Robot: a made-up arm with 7 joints.
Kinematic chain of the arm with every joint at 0, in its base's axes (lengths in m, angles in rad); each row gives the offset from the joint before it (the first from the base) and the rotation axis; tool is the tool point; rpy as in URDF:
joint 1: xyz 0 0 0.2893 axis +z
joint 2: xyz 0 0 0 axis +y
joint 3: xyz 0 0 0.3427 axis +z
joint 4: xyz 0.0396 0 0 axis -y
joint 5: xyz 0.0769 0 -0.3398 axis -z
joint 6: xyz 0 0 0 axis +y
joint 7: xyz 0.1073 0 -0.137 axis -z
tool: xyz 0 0 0 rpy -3.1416 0 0
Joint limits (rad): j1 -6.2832..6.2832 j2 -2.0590..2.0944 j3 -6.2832..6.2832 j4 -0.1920..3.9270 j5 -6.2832..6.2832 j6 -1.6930..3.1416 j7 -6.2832..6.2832
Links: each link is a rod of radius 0.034 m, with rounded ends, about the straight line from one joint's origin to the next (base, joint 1, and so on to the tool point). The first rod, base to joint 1, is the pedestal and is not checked.
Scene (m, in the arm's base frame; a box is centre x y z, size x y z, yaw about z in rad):
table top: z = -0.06
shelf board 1: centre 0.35 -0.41 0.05 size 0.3 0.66 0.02 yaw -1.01
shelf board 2: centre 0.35 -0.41 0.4 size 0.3 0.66 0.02 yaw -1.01
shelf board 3: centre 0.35 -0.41 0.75 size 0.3 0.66 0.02 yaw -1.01
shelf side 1: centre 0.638 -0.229 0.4 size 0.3 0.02 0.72 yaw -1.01
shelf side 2: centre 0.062 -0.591 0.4 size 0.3 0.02 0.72 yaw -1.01
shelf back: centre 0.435 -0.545 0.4 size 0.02 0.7 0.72 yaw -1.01
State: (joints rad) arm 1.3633 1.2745 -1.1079 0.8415 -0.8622 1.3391 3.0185
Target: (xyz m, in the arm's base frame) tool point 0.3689 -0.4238 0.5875
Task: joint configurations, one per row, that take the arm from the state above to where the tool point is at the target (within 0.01 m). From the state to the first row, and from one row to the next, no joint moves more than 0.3 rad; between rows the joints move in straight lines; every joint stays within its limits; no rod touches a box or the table.
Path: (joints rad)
1: 1.2422 1.2910 -1.3563 0.8639 -0.8698 1.4386 3.0185
2: 1.1212 1.3075 -1.6048 0.8863 -0.8773 1.5382 3.0185
3: 1.0001 1.3240 -1.8532 0.9086 -0.8849 1.6377 3.0185
4: 0.8790 1.3405 -2.1017 0.9310 -0.8924 1.7372 3.0185
5: 0.7202 1.1613 -1.9450 1.1110 -0.9339 1.5221 3.0185
6: 0.5613 0.9822 -1.7884 1.2911 -0.9754 1.3070 3.0185
7: 0.4024 0.8030 -1.6318 1.4711 -1.0169 1.0919 3.0185

